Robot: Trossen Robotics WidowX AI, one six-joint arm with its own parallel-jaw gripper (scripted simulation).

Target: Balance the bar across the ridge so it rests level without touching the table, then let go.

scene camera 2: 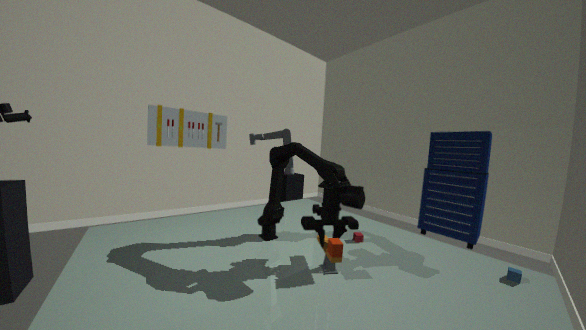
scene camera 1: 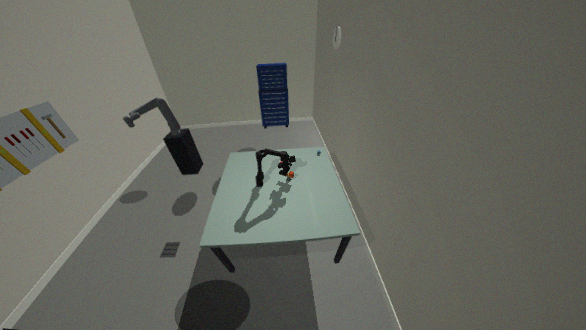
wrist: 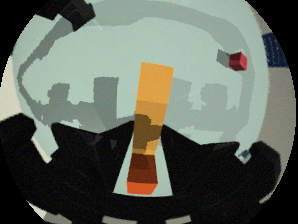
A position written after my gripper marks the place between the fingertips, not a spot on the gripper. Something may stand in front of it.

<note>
I see my gripper (scene camera 2: 327, 246) and a bar (wrist: 153, 92).
My gripper also shows in the wrist view (wrist: 147, 125).
</note>
